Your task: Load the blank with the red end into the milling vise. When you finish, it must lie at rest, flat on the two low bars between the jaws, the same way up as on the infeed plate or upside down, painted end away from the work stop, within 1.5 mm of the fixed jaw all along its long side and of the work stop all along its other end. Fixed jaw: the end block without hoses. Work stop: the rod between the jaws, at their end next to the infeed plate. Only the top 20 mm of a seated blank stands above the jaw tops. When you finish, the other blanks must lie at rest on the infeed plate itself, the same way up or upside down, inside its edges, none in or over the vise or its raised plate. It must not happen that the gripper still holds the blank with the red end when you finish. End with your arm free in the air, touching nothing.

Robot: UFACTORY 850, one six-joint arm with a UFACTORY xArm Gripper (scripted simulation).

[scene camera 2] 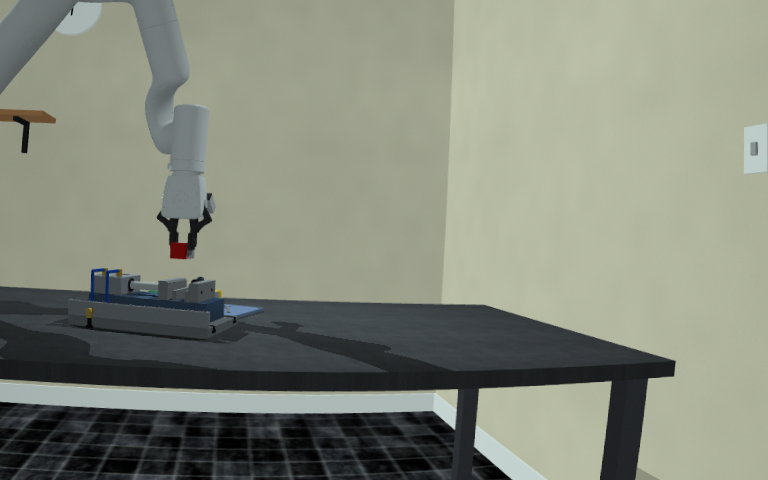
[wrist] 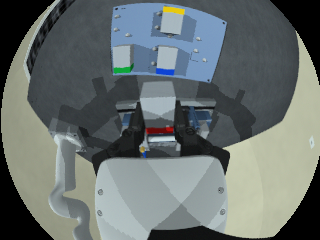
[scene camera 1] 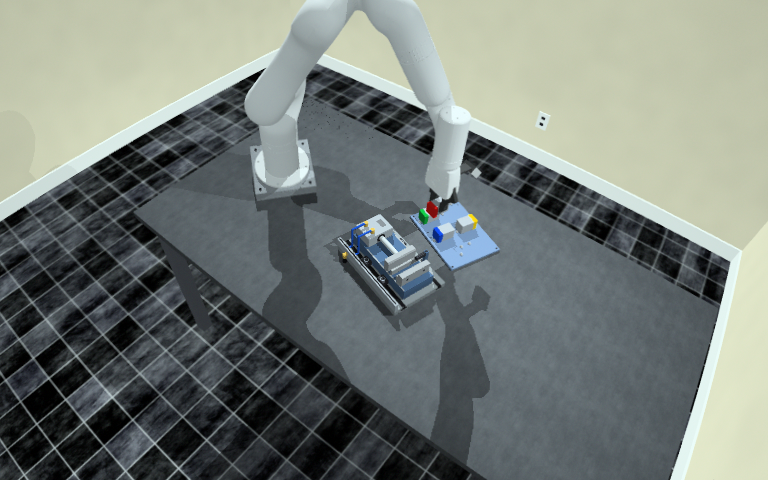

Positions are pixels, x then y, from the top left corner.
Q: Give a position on a milling vise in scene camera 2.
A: At 215,306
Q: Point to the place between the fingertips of my gripper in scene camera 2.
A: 182,249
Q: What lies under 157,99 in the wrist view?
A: A red-ended blank.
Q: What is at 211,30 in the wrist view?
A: A light blue infeed plate.
